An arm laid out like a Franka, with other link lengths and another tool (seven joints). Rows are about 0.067 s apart.
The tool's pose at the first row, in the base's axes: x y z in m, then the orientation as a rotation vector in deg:
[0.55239 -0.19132 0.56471 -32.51 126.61 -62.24]
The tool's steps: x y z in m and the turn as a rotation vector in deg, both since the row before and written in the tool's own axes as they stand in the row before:
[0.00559 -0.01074 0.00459 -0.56 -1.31 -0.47]
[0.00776 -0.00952 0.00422 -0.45 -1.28 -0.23]
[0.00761 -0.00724 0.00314 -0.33 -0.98 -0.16]
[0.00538 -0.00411 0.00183 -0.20 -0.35 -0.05]
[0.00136 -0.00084 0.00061 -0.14 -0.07 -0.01]
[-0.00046 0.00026 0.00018 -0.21 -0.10 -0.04]
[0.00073 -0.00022 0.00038 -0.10 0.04 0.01]
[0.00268 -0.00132 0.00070 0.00 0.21 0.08]
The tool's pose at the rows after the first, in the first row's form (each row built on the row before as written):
[0.55262 -0.20339 0.56939 -33.85 125.82 -61.23]
[0.55121 -0.21592 0.57249 -34.84 124.99 -60.22]
[0.54911 -0.22654 0.57424 -35.56 124.34 -59.46]
[0.54733 -0.23330 0.57481 -35.85 124.16 -59.10]
[0.54697 -0.23497 0.57472 -35.95 124.19 -58.93]
[0.54737 -0.23461 0.57459 -36.13 124.23 -58.68]
[0.54719 -0.23540 0.57433 -36.15 124.33 -58.59]
[0.54608 -0.23825 0.57411 -35.98 124.52 -58.66]

